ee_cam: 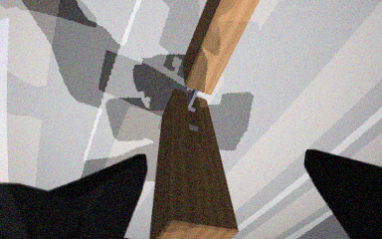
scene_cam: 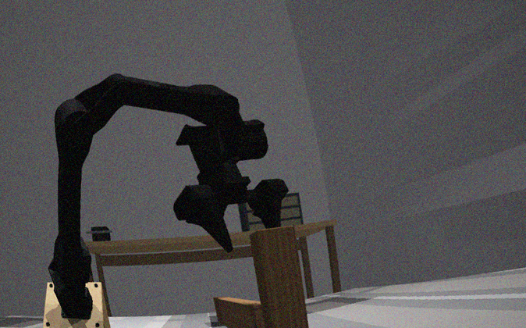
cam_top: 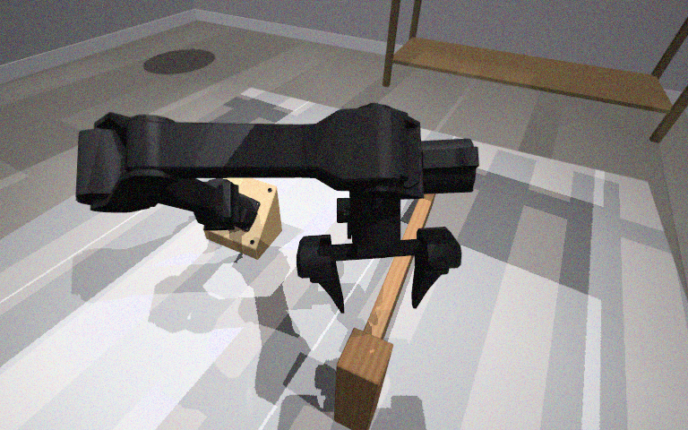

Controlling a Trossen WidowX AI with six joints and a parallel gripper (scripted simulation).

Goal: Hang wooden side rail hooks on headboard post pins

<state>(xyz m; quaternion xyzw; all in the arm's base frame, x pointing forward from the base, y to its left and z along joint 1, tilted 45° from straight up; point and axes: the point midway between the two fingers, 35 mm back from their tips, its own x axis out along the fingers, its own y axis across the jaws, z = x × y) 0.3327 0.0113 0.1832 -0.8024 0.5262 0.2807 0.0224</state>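
The wooden headboard post lies 8 cm below my gripper tip, 7 cm to the right of it and 1 cm ahead of it.
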